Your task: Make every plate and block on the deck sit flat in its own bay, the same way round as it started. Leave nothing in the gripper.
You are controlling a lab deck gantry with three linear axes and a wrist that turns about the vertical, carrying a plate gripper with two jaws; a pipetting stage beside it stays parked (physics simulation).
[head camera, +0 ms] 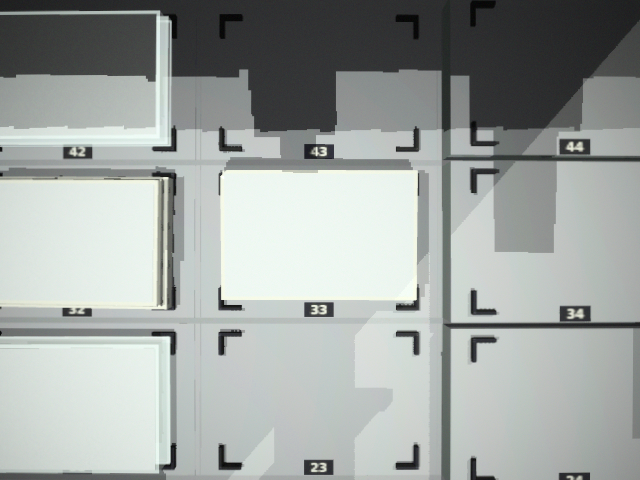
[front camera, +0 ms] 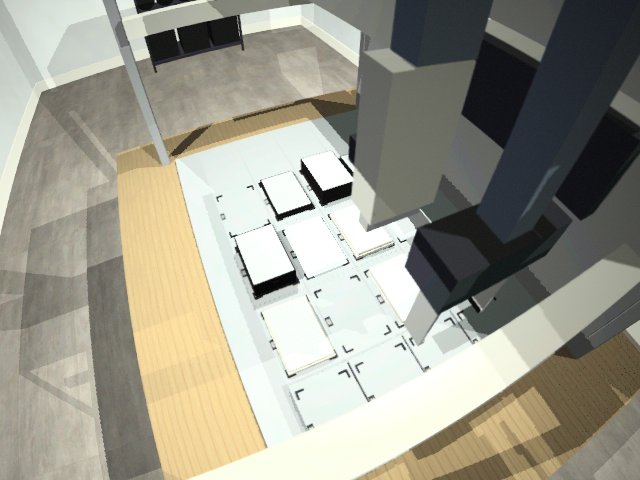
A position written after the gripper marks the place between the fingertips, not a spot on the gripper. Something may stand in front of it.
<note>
In view: the gripper (front camera: 444, 317), a clear plate (head camera: 79, 400), a clear plate (head camera: 80, 80), a cream plate (head camera: 80, 242), a cream plate (head camera: 285, 234), a bay 43 (head camera: 276, 82) and a bay 44 (head camera: 527, 80).
The bay 44 also shows in the front camera view (front camera: 480, 325).
</note>
